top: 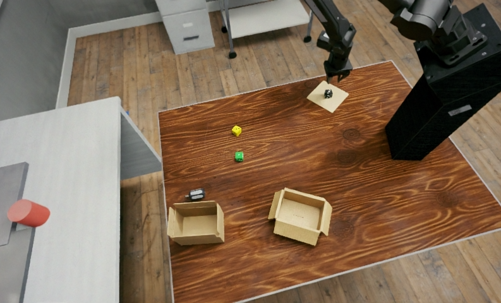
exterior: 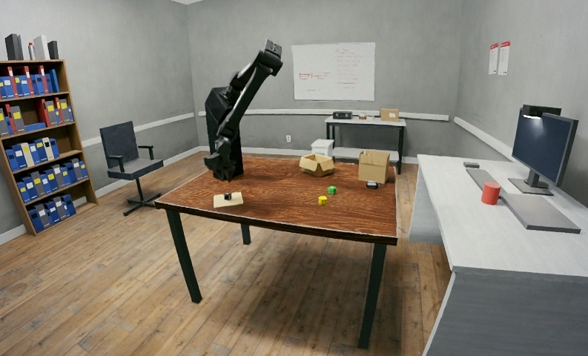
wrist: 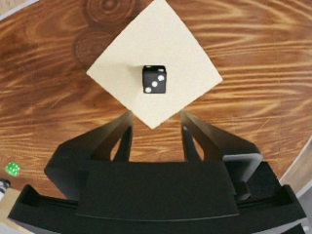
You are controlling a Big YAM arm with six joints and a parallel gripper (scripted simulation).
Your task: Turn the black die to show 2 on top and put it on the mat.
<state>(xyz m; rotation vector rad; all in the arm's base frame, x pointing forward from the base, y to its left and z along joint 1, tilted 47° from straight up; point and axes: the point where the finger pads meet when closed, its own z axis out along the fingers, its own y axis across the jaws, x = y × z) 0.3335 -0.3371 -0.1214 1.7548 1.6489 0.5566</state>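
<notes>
Now: hand 8 cm above the black die. The rest, counted from my hand: yellow die: 46 cm ahead, 9 cm below, 5 cm to the left; then mat: 10 cm below, 1 cm to the right; then green die: 48 cm ahead, 18 cm to the left, 9 cm below.
</notes>
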